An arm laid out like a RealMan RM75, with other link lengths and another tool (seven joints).
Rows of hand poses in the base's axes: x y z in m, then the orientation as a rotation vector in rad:
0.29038 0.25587 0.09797 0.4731 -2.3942 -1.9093
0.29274 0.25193 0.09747 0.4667 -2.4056 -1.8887
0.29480 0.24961 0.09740 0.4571 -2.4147 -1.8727
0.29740 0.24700 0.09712 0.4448 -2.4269 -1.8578
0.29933 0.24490 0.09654 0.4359 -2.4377 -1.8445
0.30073 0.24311 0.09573 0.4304 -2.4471 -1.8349
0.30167 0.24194 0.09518 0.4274 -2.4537 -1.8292
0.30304 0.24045 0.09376 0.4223 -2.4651 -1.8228
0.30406 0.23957 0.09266 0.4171 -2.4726 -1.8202
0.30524 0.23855 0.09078 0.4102 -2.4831 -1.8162
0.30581 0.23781 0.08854 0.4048 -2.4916 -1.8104
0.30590 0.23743 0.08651 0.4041 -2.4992 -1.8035
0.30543 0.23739 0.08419 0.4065 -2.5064 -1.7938
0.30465 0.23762 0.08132 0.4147 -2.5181 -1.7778
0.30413 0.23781 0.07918 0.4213 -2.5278 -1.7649
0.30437 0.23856 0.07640 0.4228 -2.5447 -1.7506
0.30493 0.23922 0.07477 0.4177 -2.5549 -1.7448
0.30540 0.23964 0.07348 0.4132 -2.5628 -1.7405
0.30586 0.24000 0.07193 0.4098 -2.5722 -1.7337
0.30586 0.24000 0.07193 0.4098 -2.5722 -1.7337
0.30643 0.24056 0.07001 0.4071 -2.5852 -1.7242
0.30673 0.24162 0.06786 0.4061 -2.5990 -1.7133
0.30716 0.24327 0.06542 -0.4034 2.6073 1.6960
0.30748 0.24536 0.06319 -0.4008 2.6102 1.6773
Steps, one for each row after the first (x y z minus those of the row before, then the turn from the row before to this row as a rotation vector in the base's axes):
0.00236 -0.00394 -0.00050 -0.0156 0.0040 -0.0011
0.00206 -0.00232 -0.00007 -0.0124 0.0052 -0.0030
0.00260 -0.00261 -0.00028 -0.0127 0.0041 -0.0064
0.00193 -0.00210 -0.00058 -0.0112 0.0026 -0.0049
0.00140 -0.00179 -0.00081 -0.0085 0.0004 -0.0041
0.00094 -0.00117 -0.00055 -0.0053 -0.0006 -0.0029
0.00137 -0.00149 -0.00142 -0.0071 -0.0024 -0.0062
0.00102 -0.00088 -0.00110 -0.0038 -0.0013 -0.0055
0.00118 -0.00102 -0.00188 -0.0054 -0.0019 -0.0074
0.00057 -0.00074 -0.00224 -0.0059 -0.0007 -0.0050
0.00009 -0.00038 -0.00203 -0.0062 -0.0020 -0.0021
-0.00047 -0.00004 -0.00232 -0.0076 -0.0022 0.0005
-0.00078 0.00023 -0.00287 -0.0124 -0.0056 0.0027
-0.00052 0.00019 -0.00214 -0.0100 -0.0048 0.0019
0.00024 0.00075 -0.00278 -0.0128 -0.0067 -0.0039
0.00056 0.00066 -0.00163 -0.0061 -0.0023 -0.0060
0.00047 0.00042 -0.00129 -0.0046 -0.0016 -0.0049
0.00046 0.00036 -0.00155 -0.0065 -0.0023 -0.0045
0.00000 0.00000 0.00000 0.0000 0.0000 0.0000
0.00057 0.00056 -0.00192 -0.0089 -0.0041 -0.0053
0.00030 0.00106 -0.00215 -0.0099 -0.0049 -0.0046
0.00043 0.00165 -0.00244 -0.0111 -0.0067 -0.0062
0.00032 0.00209 -0.00223 -0.0099 -0.0073 -0.0060

